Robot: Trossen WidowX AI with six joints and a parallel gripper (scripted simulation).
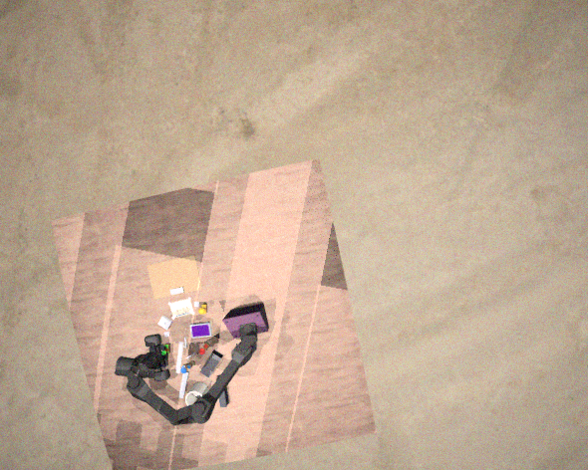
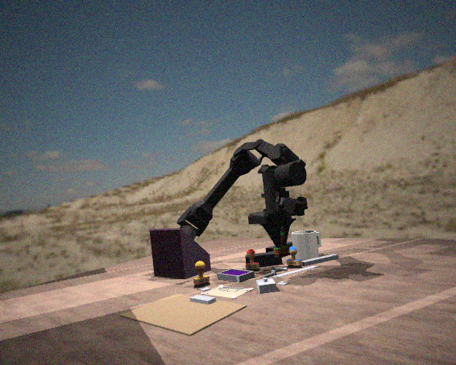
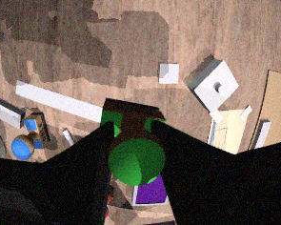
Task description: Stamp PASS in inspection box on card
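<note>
Right now my gripper tip is 140 mm past the purple ink pad, 80 mm above it and 40 mm to the left of it. The rest, counted from my gripper tip: grey block 100 mm to the right, 70 mm below, 10 mm ahead; green-knobbed PASS stamp right at my gripper tip; blue stamp 120 mm to the left, 60 mm below, 40 mm behind.
</note>
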